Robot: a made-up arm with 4 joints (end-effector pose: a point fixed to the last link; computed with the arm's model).
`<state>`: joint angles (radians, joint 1 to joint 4).
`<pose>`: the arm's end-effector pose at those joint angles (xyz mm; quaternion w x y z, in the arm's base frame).
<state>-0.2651 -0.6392 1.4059 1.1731</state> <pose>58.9 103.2 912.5 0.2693 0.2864 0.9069 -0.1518</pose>
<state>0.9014 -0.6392 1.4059 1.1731</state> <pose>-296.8 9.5 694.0 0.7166 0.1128 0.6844 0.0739</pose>
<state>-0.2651 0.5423 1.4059 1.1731</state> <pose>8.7 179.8 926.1 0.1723 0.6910 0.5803 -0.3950</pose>
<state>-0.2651 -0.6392 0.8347 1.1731</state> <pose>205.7 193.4 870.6 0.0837 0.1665 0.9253 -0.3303</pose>
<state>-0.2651 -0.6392 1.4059 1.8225</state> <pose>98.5 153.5 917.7 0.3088 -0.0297 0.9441 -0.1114</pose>
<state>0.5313 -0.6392 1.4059 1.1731</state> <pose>-218.1 57.2 803.3 0.5945 0.1751 0.7848 0.0013</pose>
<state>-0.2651 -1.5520 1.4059 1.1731</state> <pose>129.8 108.5 895.1 0.2823 -0.1015 0.9509 0.0766</pose>
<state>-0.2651 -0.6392 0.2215 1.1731</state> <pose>307.4 273.1 731.3 0.1226 -0.0230 -0.8618 0.4918</pose>
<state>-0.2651 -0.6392 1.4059 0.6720</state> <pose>12.1 87.3 905.0 0.2192 0.5115 0.8128 -0.1722</pose>
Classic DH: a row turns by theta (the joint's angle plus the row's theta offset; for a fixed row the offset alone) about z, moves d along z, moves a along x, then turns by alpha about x. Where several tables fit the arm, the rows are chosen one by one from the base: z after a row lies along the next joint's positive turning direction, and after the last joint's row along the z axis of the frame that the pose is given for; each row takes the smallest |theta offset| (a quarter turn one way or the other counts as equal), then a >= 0, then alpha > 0; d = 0 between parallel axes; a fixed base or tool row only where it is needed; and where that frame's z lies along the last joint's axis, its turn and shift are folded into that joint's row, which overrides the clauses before.
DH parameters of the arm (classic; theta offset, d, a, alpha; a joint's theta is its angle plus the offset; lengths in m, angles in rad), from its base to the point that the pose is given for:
base (fixed): -0.0079 0.5337 0.0616 1.1551
joint 1: 0 -0.1944 -0.083 1.9865
joint 2: -0.0079 -0.1388 0.011 -1.5708
joint 3: -1.068 0.0259 0.0206 -1.8174
joint 4: -1.0957 0.4838 0.0002 2.6449
tool (fixed): -1.9927 0.2113 0 0

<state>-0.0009 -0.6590 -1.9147 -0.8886</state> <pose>26.9 323.1 329.7 0.3436 -0.1439 -0.0296 -0.9276</pose>
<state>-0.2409 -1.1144 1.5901 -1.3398</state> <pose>-125.1 106.7 855.8 0.1550 -0.9491 -0.2642 0.0736</pose>
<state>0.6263 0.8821 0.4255 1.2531</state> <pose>-66.5 -41.7 792.5 0.0055 -0.6429 -0.7436 0.1839</pose>
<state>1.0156 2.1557 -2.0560 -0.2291</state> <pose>153.3 80.7 288.3 0.6584 0.0131 -0.6578 0.3655</pose>
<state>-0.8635 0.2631 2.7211 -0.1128</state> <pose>-109.6 358.6 717.4 0.3911 0.9194 0.0428 -0.0055</pose>
